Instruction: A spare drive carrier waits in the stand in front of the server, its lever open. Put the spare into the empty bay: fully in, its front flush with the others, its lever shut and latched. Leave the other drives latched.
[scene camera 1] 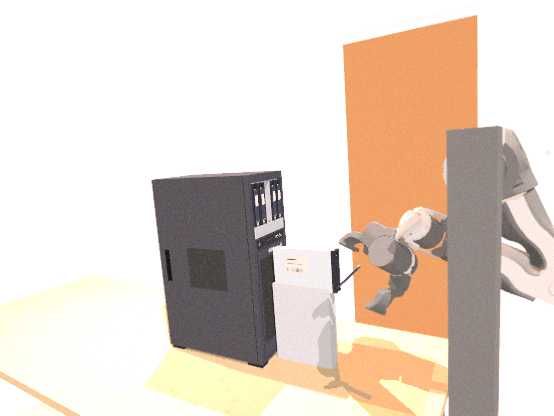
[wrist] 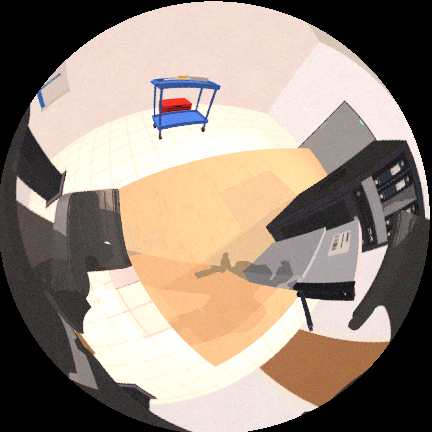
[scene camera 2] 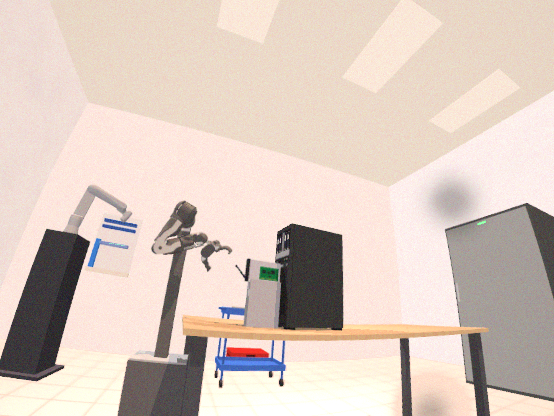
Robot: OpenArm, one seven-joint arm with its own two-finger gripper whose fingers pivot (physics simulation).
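The spare carrier (scene camera 1: 320, 265) (scene camera 2: 254, 270) (wrist: 327, 265) stands upright in the pale stand (scene camera 1: 302, 325) (scene camera 2: 261, 305) (wrist: 300, 242), its dark front facing the arm. Its lever (scene camera 1: 350, 277) (scene camera 2: 241, 271) (wrist: 306, 312) sticks out, open. The dark server (scene camera 1: 200, 215) (scene camera 2: 320, 280) (wrist: 320, 200) stands behind the stand. Its latched-looking drives (scene camera 1: 257, 205) (wrist: 390, 172) flank the empty bay (scene camera 1: 268, 200) (wrist: 400, 201); a finger partly hides that area in the wrist view. My gripper (scene camera 1: 360, 274) (scene camera 2: 219, 260) (wrist: 219, 257) is open and empty, in front of the carrier and lever, apart from both.
The wooden table (scene camera 2: 375, 332) (wrist: 200, 200) bears the server and stand. The arm's grey column (scene camera 1: 472, 250) rises at the table's near side. A blue cart (scene camera 2: 250, 367) (wrist: 185, 85), a grey cabinet (scene camera 2: 500, 300) and a black pedestal (scene camera 2: 45, 300) with another arm stand farther off.
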